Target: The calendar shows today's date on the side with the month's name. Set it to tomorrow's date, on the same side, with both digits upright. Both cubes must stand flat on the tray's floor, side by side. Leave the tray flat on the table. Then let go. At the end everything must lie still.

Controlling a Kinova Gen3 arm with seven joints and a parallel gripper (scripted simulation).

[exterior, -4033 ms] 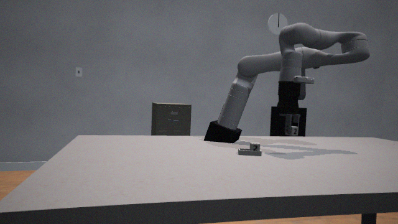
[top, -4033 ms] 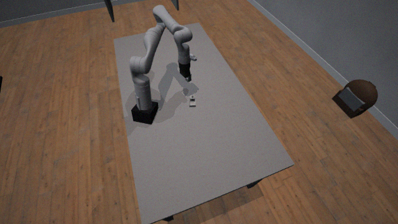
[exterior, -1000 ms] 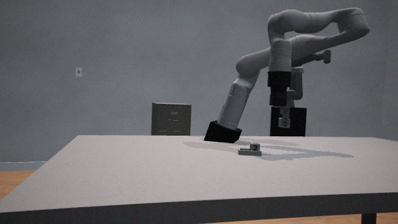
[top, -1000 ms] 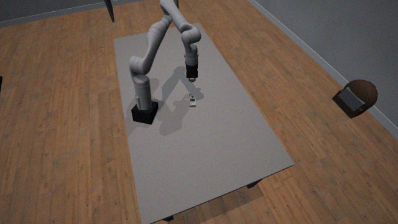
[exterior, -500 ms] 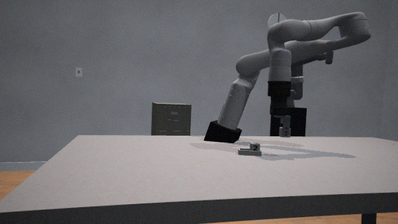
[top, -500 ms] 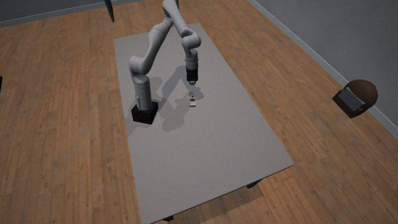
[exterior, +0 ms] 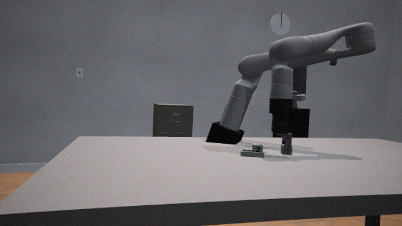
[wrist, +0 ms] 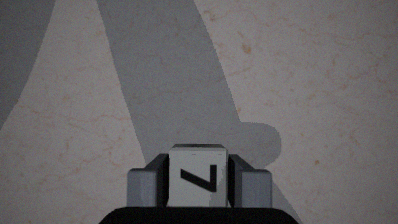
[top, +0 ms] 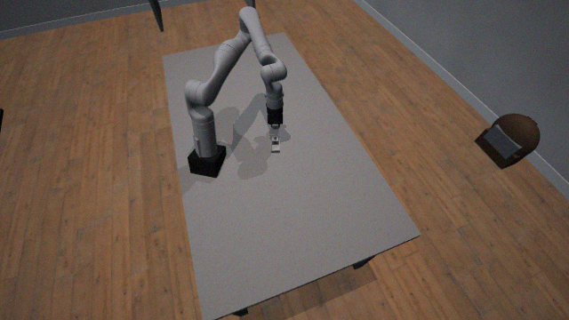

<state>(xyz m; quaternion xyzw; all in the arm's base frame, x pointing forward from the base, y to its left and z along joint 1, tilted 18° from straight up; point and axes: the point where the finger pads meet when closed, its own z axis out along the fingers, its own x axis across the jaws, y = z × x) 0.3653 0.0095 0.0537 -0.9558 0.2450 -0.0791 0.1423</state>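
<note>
The calendar tray is 6 cm behind my hand, 10 cm to the right of it and 3 cm below it. Also, from my hand: digit cube: 1 cm below.
</note>
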